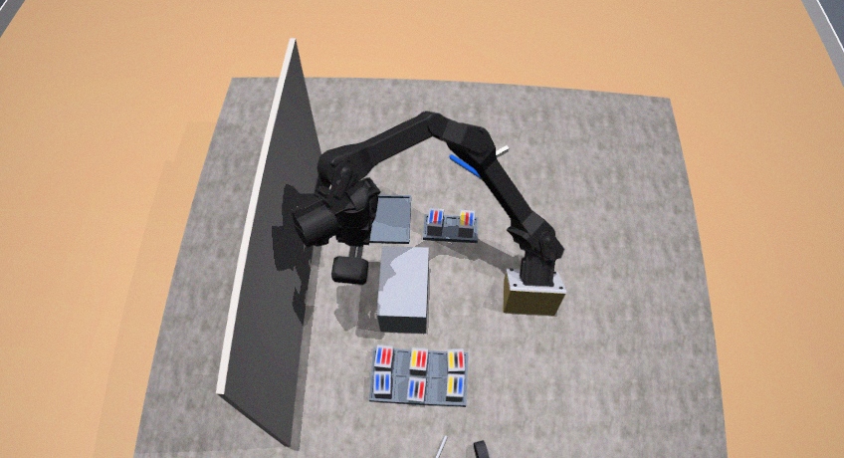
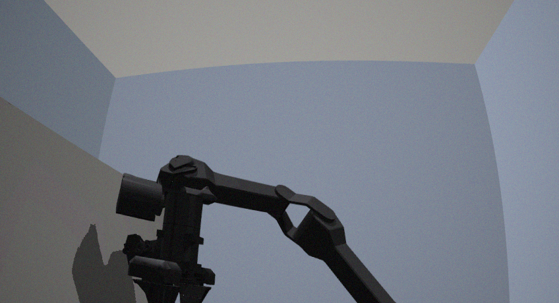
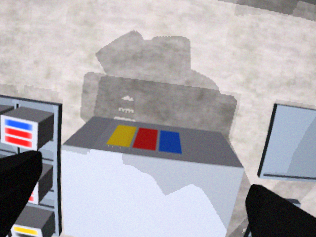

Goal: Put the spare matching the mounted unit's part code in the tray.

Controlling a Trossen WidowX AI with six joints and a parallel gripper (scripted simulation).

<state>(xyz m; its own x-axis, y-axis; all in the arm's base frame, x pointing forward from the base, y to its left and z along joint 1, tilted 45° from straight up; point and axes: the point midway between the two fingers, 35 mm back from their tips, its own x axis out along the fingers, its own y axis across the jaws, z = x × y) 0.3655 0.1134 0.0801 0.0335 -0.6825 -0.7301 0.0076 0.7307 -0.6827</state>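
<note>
My gripper tip is 190 mm to the left of the small grey rack, 190 mm above it and 180 mm past it. Round my gripper tip: dark wall panel (140 mm ahead, 20 mm above); grey tray (210 mm to the right, 200 mm below, 30 mm behind); grey mounted unit (150 mm below, 90 mm behind).
</note>
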